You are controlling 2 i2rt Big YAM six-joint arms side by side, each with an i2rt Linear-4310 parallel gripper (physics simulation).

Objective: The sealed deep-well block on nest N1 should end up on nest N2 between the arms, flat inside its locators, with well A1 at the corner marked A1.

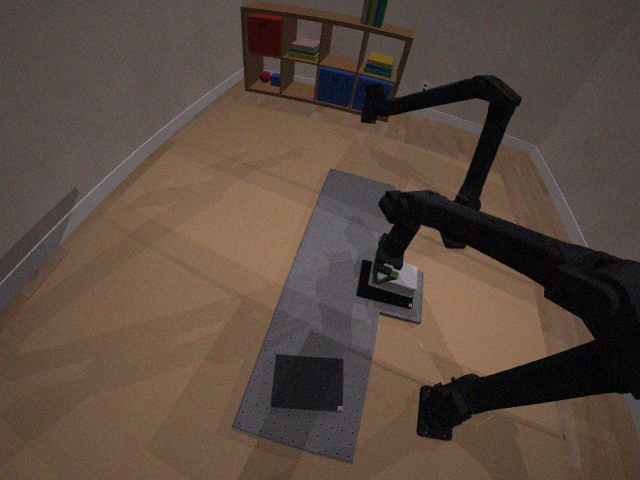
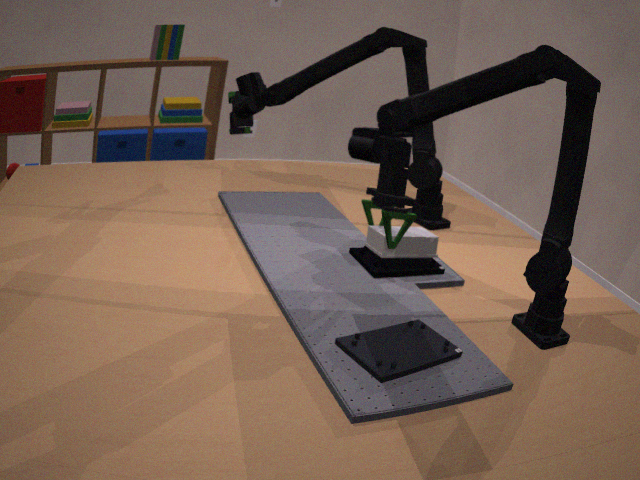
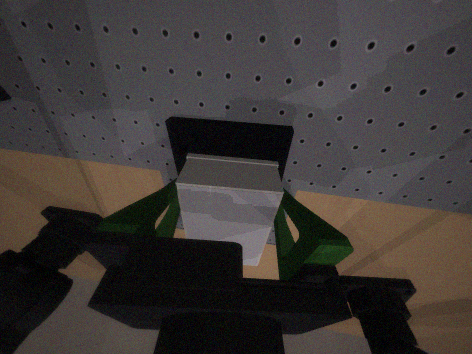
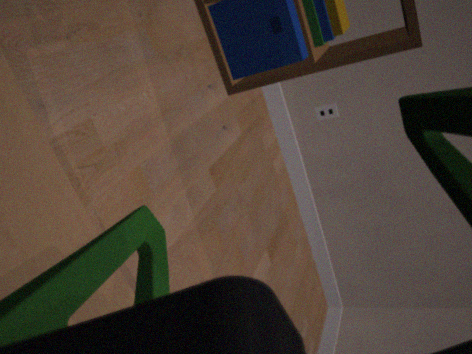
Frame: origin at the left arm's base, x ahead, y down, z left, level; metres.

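Seen in the pictures: left gripper, between the fingertips: [image 1: 378,272] [image 2: 382,243] [image 3: 230,183]; right gripper, between the fingertips: [image 2: 230,116] [image 4: 272,169]; left arm's base, origin of its link: [image 1: 434,412] [image 2: 539,332] [image 3: 83,222]; right arm's base, origin of its link: [image 2: 425,221] [image 3: 368,286].
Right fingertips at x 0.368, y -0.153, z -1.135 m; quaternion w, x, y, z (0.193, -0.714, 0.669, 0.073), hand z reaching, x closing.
Offsets run from my right fingertips to a thing's top centre. "*": to the spot under its first point. Level surfaces: height alone.
The white sealed block @[dy +0.070, dx -0.200, dz +0.808 m] [image 1: 408,279] [image 2: 418,245] [image 3: 230,212] is level over the black nest N2 @[dy +0.118, dx -0.192, dz +0.815 m] [image 1: 364,289] [image 2: 403,270] [image 3: 230,137], at or a little above its surface; whether it sits inside the locators cannot be told. My left gripper [image 1: 391,272] [image 2: 383,234] [image 3: 230,183] is shut on the block, one green finger at each side. The block's A1 well cannot be made out. Nest N1 @[dy +0.118, dx -0.042, dz +1.137 m] [image 1: 307,382] [image 2: 398,351] is bare, with locator pins. My right gripper [image 1: 369,118] [image 2: 241,129] [image 4: 272,169] is open and empty, high over the table's far side.
A grey perforated board @[dy +0.140 m] [image 1: 320,320] [image 2: 289,263] [image 3: 250,95] carries both nests. A small white mark @[dy +0.128, dx -0.269, dz +0.869 m] [image 1: 409,305] [image 2: 440,267] is at a corner of N2, and another @[* dy +0.128, dx -0.125, dz +1.175 m] [image 1: 339,408] [image 2: 458,350] on N1. A wooden shelf unit [image 1: 325,18] [image 2: 219,93] stands beyond the table.
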